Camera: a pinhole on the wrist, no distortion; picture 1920 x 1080 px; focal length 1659.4 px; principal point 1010.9 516.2 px. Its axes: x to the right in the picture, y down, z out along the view. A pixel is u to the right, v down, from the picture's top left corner.
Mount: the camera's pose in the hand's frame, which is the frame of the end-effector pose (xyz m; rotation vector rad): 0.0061 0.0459 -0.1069 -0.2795 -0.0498 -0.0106
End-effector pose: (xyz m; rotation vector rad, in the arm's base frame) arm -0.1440 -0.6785 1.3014 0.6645 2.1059 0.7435
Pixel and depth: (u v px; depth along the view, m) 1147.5 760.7 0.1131
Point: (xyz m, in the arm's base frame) -0.1327 -0.6080 1.3621
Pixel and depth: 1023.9 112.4 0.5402
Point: 0.2424 -0.5174 1.1265
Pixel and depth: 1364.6 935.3 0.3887
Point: 0.0636 -0.3915 1.3111
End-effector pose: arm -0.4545 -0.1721 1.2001 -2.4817 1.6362 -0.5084
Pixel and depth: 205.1 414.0 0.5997
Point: -0.5603 0.0054 0.6499
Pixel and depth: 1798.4 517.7 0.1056
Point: -0.5024 -0.2488 1.1922
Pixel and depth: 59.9 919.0 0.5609
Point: -0.7344 -0.0279 0.6810
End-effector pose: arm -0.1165 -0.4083 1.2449 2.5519 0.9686 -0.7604
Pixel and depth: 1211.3 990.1 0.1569
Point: -0.0266 -0.5092 1.2205
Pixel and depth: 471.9 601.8 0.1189
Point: -0.0840 -0.4911 1.2718
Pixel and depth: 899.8 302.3 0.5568
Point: -0.2285 -0.7352 0.9292
